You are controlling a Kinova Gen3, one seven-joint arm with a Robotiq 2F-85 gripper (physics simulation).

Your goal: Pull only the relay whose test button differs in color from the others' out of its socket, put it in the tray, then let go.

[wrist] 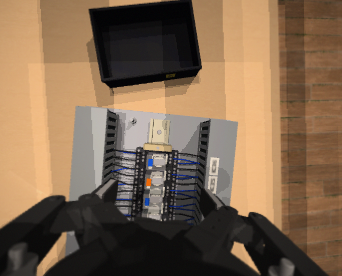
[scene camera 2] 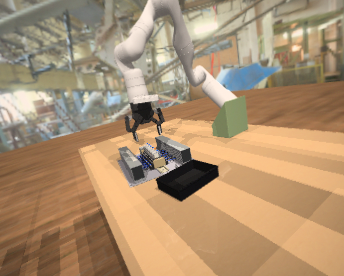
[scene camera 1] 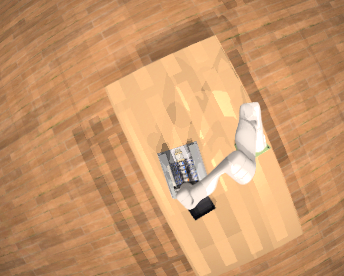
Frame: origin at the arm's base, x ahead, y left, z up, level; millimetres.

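Seen in the pictures: gripper, fingertip midpoint: [wrist: 159, 193] [scene camera 2: 149, 138]; arm's base, link origin: [scene camera 2: 232, 107] [scene camera 1: 257, 146].
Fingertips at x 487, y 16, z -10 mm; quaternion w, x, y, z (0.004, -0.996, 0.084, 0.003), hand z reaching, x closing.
Note:
Offsets run from my fingertips to a thing's top centre. "pt": to the spot under its first point.
In the wrist view, the relay with the orange test button @(8 mm back, 7 mm right, 52 mm down) [wrist: 158, 180] sits in its socket, second from the tray end of the row. The relay nearest the tray @(pt 0 mm ahead, 24 mm left, 53 mm down) [wrist: 159, 160] and the third relay @(11 mm back, 34 mm right, 52 mm down) [wrist: 155, 199] have blue buttons. Further relays are partly hidden by the gripper. My gripper [wrist: 159, 193] [scene camera 2: 148, 136] is open and empty, above the relay row, with its fingertips on either side of the row in the wrist view. The black tray @(12 mm back, 213 mm left, 86 mm down) [wrist: 150, 77] [scene camera 2: 172, 190] [scene camera 1: 202, 207] stands empty beside the panel. Button colors cannot be made out in the scene views.
Two grey cable ducts @(80 mm ahead, 71 mm right, 58 mm down) [scene camera 2: 131, 162] @(109 mm back, 47 mm right, 58 mm down) [scene camera 2: 173, 147] stand along both sides of the relay row, with dark and blue wires running to the sockets. A beige end block @(2 mm back, 39 mm left, 81 mm down) [wrist: 158, 147] and rail end @(pt 1 mm ahead, 66 mm left, 116 mm down) [wrist: 159, 131] lie between the relays and the tray. A green base block [scene camera 2: 232, 117] supports the arm.

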